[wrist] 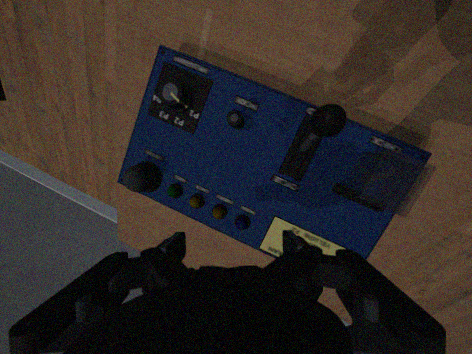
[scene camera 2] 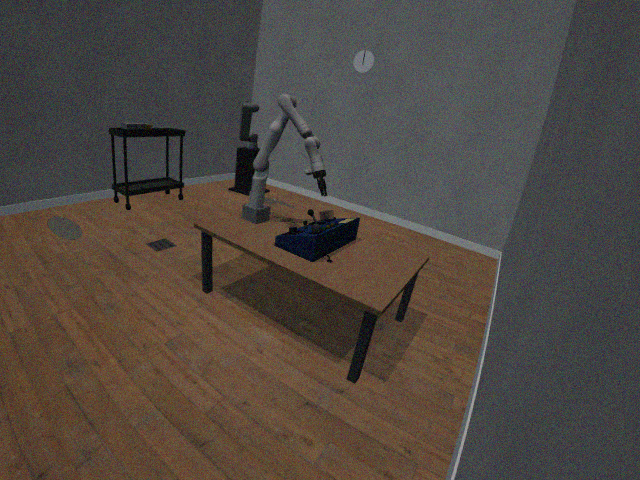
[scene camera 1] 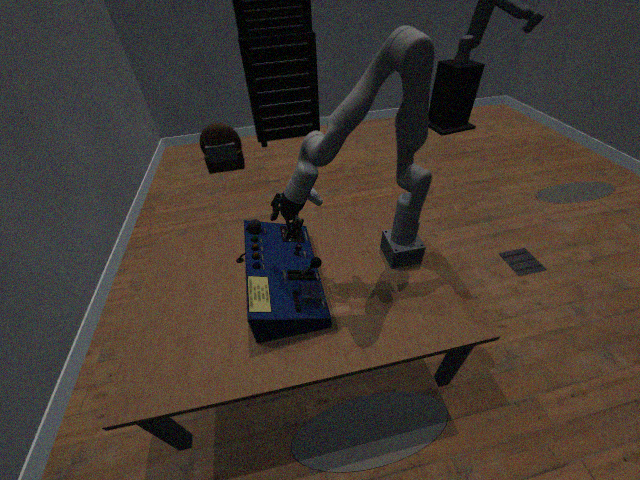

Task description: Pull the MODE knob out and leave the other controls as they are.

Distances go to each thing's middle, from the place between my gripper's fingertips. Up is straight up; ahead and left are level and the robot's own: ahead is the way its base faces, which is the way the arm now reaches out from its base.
Scene:
Now: the black lever (wrist: 328, 120) 160 mm below my hand, 80 mm behind it and 60 mm to the left of it. Round my hand: blue control panel (scene camera 1: 272, 265) (190 mm below, 40 mm ahead, 10 mm to the right).

